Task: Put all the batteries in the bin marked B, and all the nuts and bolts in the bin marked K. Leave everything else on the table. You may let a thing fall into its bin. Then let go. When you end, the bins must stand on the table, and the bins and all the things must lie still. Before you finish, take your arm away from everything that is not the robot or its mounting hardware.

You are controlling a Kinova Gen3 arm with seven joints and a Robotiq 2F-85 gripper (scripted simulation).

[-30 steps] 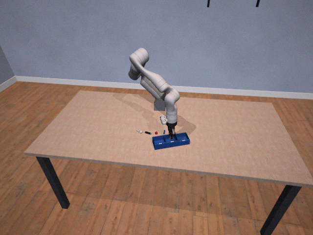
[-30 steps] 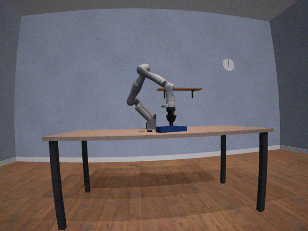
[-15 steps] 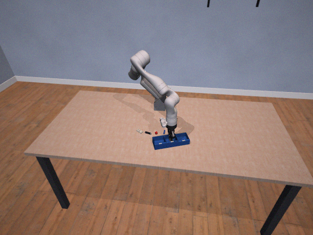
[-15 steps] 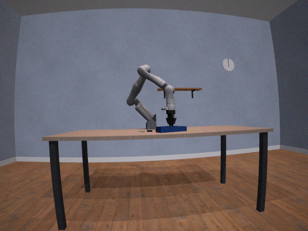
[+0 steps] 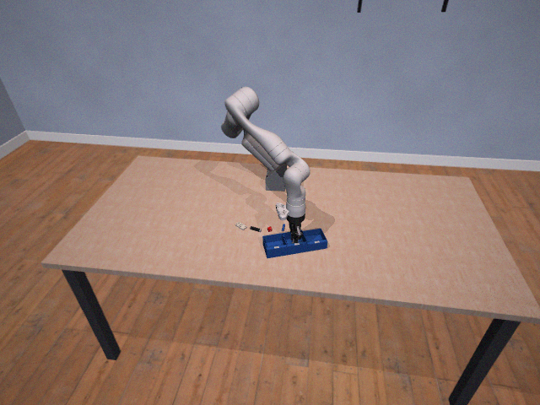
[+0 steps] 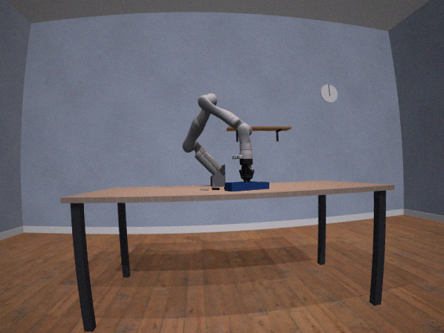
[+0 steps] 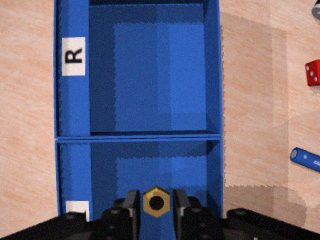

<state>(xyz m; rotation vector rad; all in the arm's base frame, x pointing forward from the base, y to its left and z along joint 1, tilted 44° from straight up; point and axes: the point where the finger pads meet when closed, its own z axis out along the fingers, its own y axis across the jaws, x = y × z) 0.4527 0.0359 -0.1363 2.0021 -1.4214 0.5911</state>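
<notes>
Now: the blue bin 10 mm below my hand and 10 mm ahead of it. Also, from my hand: brass nut (30 mm below); then grey nut (80 mm behind, 30 mm below); then blue battery (100 mm behind, 50 mm to the right, 30 mm below).
</notes>
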